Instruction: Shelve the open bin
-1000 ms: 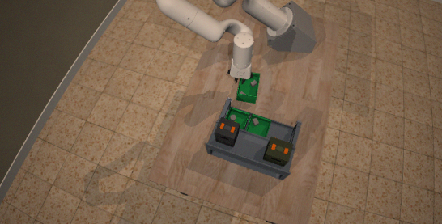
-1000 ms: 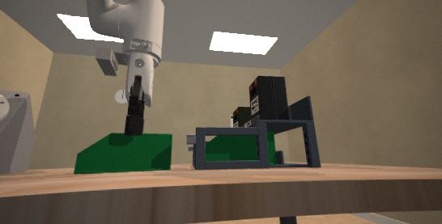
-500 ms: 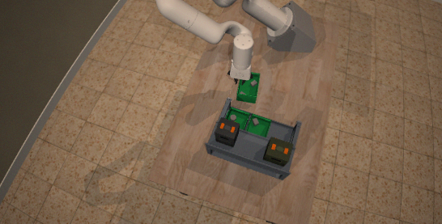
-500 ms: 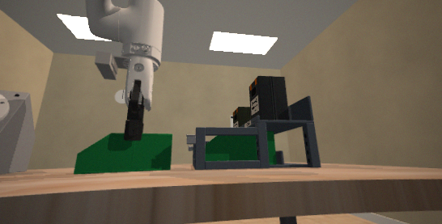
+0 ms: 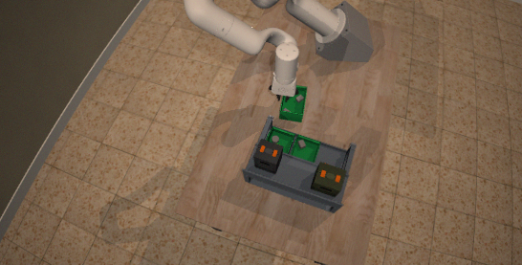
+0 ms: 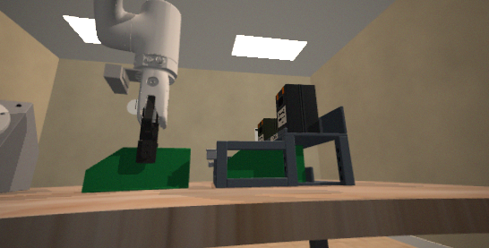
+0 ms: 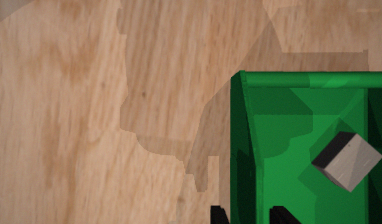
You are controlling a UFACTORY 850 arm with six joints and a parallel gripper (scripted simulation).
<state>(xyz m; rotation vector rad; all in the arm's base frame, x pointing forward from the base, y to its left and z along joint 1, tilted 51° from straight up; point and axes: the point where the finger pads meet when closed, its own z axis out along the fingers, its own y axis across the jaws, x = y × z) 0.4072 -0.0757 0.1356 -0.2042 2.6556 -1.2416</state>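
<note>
Right now my hand is 10 mm past the green bin, 50 mm to the right of it and 30 mm above it. Also, from my hand: olive box (360 mm ahead, 240 mm to the left, 80 mm above); then grey shelf (270 mm ahead, 130 mm to the left); then black box (320 mm ahead, 10 mm to the left, 100 mm above).
</note>
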